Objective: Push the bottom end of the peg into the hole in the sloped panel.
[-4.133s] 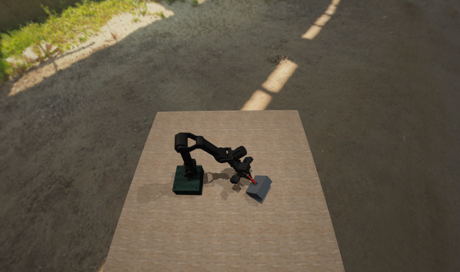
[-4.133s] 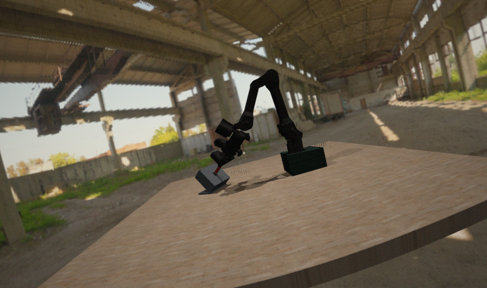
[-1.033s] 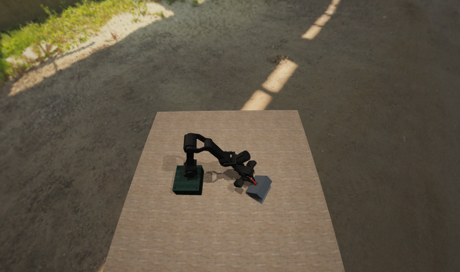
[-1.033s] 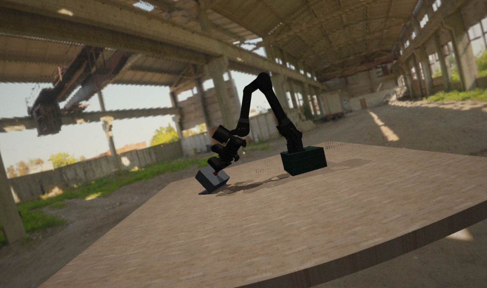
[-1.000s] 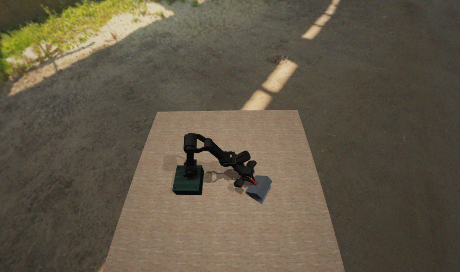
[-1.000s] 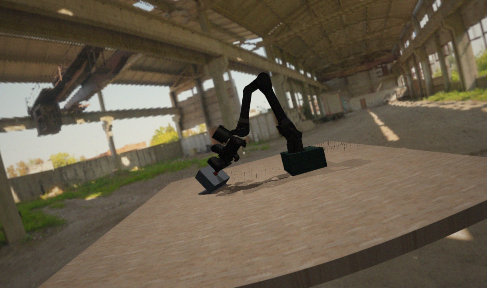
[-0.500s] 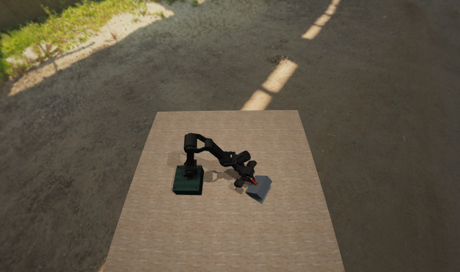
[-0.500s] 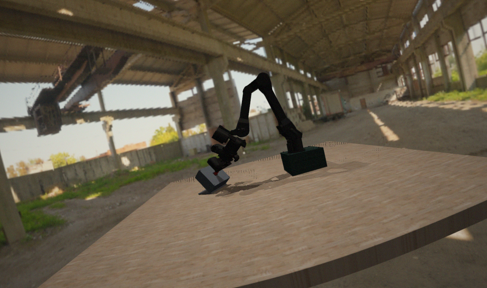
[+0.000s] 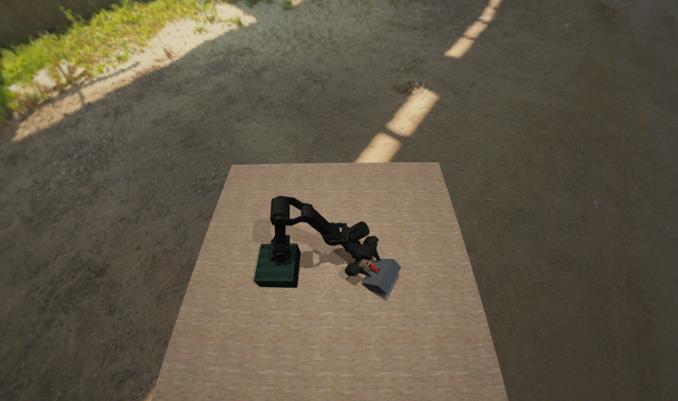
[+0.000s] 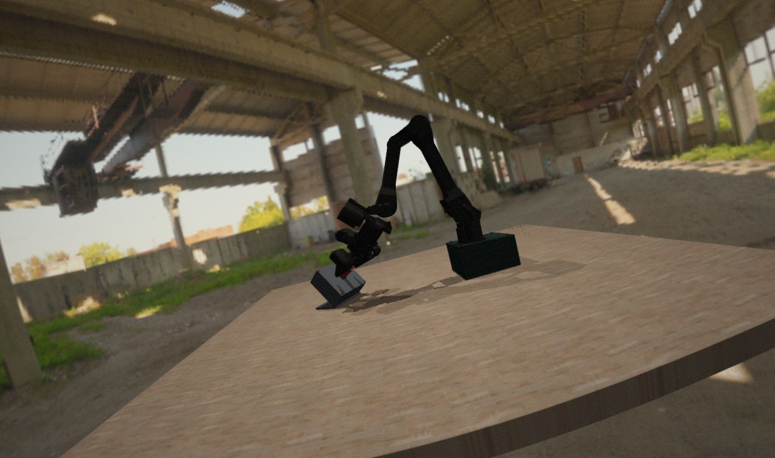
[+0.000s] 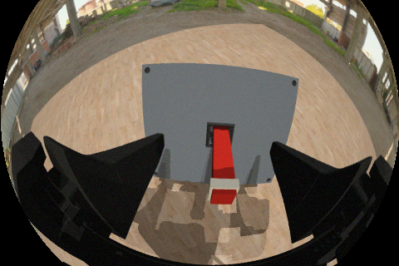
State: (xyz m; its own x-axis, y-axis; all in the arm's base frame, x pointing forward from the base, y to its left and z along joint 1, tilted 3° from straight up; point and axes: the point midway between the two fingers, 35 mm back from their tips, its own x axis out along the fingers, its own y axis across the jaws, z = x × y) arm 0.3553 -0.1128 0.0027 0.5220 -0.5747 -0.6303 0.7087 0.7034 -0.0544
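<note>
The red peg lies 10 mm behind my gripper tip and 10 mm to the left of it. Also, from my gripper tip: grey sloped panel 20 mm ahead, 20 mm to the right, 30 mm below.
</note>
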